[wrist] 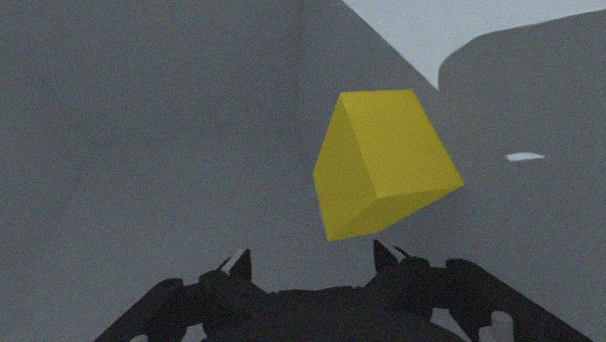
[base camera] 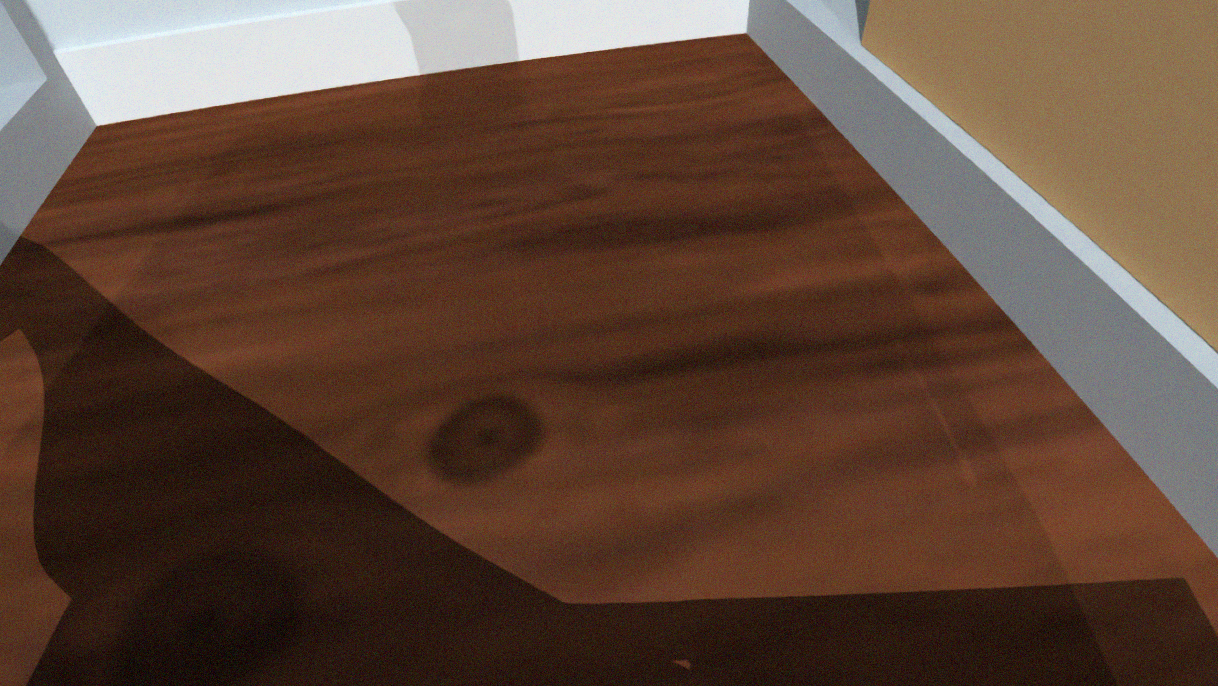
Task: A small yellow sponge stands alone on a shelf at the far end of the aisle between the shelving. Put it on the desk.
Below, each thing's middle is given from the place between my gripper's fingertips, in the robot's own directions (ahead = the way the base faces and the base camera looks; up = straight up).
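The yellow sponge [wrist: 381, 160] is there, and from my hand it's 3 cm to the right, 4 cm ahead and 4 cm below.
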